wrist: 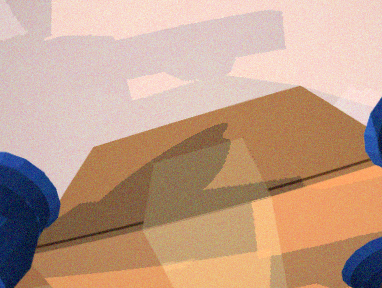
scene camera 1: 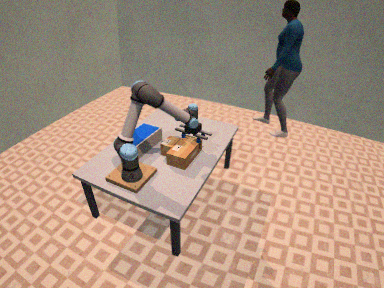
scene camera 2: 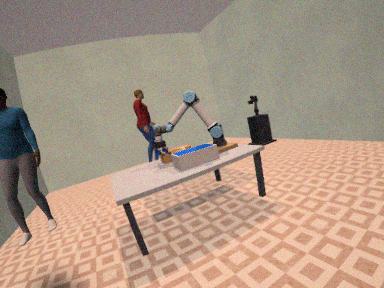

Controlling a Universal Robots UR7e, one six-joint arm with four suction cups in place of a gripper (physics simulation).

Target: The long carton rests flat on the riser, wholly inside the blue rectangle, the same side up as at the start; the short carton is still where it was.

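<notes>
The long carton lies flat on the table, brown with tape and a label on top. The short carton lies against its left side, towards the riser. The grey riser carries the blue rectangle on top, and nothing lies on it. My suction gripper is at the far end of the long carton, its blue cups down on the carton's top. One cup shows at the left edge of the wrist view. In scene camera 2 the riser hides most of both cartons.
The arm's base stands on a wooden plate at the table's near left. A person walks on the floor beyond the table. A black pedestal with a camera stands by the wall.
</notes>
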